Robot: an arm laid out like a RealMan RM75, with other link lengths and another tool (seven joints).
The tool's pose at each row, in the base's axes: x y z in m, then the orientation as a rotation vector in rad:
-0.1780 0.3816 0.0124 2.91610 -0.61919 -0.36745
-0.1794 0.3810 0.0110 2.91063 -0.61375 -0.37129
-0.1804 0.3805 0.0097 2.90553 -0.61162 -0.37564
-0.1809 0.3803 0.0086 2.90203 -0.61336 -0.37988
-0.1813 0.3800 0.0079 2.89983 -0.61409 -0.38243
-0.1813 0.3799 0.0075 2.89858 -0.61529 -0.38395
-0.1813 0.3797 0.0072 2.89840 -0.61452 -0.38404
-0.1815 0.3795 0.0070 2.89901 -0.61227 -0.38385
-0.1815 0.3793 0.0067 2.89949 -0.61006 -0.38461
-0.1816 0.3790 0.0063 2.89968 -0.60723 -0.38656
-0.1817 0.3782 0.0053 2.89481 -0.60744 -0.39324
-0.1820 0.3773 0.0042 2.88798 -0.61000 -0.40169
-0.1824 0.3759 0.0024 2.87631 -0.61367 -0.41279
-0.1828 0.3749 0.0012 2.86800 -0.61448 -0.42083
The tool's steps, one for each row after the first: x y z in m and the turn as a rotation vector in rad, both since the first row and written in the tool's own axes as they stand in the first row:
-0.0007 0.0008 0.0018 -0.00674 -0.00150 -0.00224
-0.0011 0.0014 0.0033 -0.01223 -0.00367 -0.00255
-0.0012 0.0016 0.0045 -0.01515 -0.00629 -0.00085
-0.0013 0.0019 0.0053 -0.01708 -0.00783 -0.00001
-0.0012 0.0019 0.0057 -0.01796 -0.00882 0.00096
-0.0011 0.0020 0.0060 -0.01835 -0.00879 0.00052
-0.0011 0.0022 0.0063 -0.01838 -0.00854 -0.00102
-0.0010 0.0024 0.0066 -0.01854 -0.00891 -0.00256
-0.0008 0.0026 0.0070 -0.01916 -0.01000 -0.00449
-0.0004 0.0032 0.0081 -0.02381 -0.01399 -0.00356
-0.0001 0.0039 0.0093 -0.02970 -0.01920 -0.00078
0.0006 0.0050 0.0112 -0.03985 -0.02582 0.00375
0.0009 0.0058 0.0126 -0.04754 -0.03052 0.00584

